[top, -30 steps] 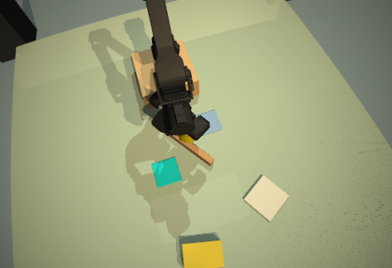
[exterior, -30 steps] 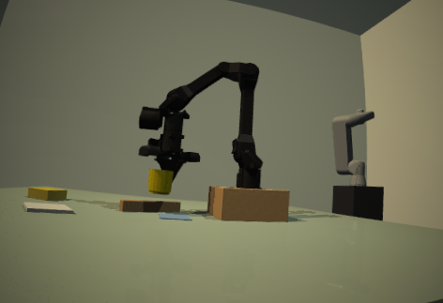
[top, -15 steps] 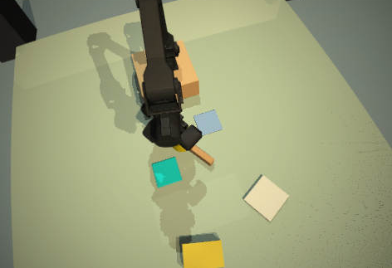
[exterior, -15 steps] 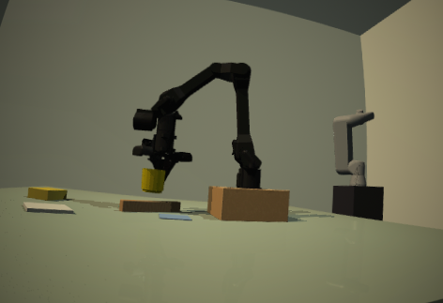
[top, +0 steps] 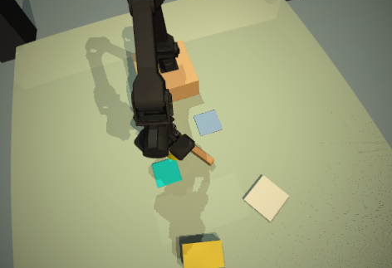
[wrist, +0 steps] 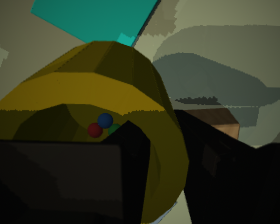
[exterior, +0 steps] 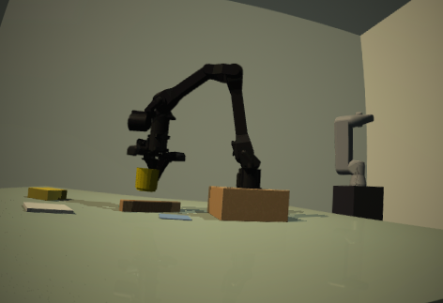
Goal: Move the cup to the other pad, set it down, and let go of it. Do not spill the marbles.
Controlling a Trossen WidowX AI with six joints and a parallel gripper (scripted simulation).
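Now: gripper tip 10 cm above the cyan pad, 7 cm short of it and 3 cm to the left of it. From my gripper tip the other things lie so: yellow cup (2 cm to the left, 2 cm ahead); green marble (3 cm to the left, 2 cm below, 1 cm ahead); red marble (3 cm to the left, 2 cm below, 2 cm ahead).
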